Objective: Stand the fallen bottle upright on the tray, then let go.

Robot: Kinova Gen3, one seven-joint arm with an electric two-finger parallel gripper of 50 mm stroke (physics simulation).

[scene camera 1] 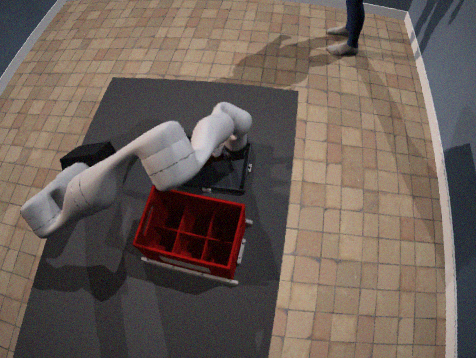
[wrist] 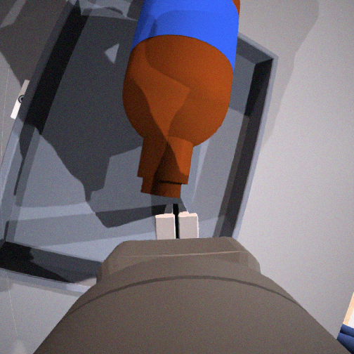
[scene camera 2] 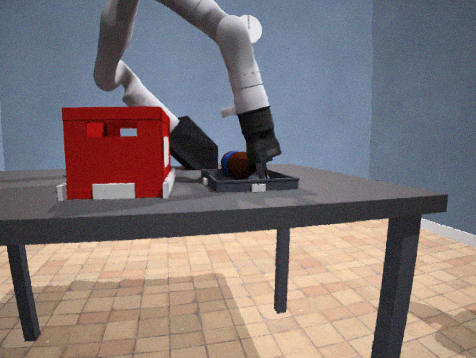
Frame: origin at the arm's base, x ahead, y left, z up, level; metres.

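Seen in the pictures: gripper, between the fingertips: (scene camera 1: 230,155); arm's base, origin of its link: (scene camera 2: 170,129).
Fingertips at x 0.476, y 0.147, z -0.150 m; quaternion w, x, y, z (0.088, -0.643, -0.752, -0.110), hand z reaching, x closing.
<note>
Pixels of each thing's top centre, then the offset from my fingertips to it.
- brown bottle with a blue band, centre of its top: (scene camera 2: 241,151) dx -0.098, dy -0.022, dz +0.075 m
- dark shallow tray, centre of its top: (scene camera 2: 243,173) (scene camera 1: 211,161) dx -0.061, dy -0.032, dz +0.021 m
- red crate with compartments, centre of its top: (scene camera 2: 126,113) (scene camera 1: 188,225) dx -0.103, dy -0.316, dz +0.170 m
The brown bottle with a blue band (scene camera 2: 239,165) (wrist: 177,90) lies on its side in the dark shallow tray (scene camera 1: 245,172) (scene camera 2: 225,186) (wrist: 257,110). In the wrist view its neck points toward the fingers. In scene camera 1 the arm hides much of the tray, and the bottle cannot be made out clearly. My gripper (scene camera 2: 265,175) (wrist: 175,215) points down, low over the tray, just beyond the mouth of the bottle. Its fingers are shut together with nothing between them. In scene camera 2 the gripper covers the bottle's neck.
A red crate with compartments (scene camera 1: 220,272) (scene camera 2: 120,160) stands beside the tray, with white strips around its foot. A black block (scene camera 1: 87,154) (scene camera 2: 194,142) stands behind, near the arm's lower part. A person's legs (scene camera 1: 355,22) show on the tiled floor beyond the table.
</note>
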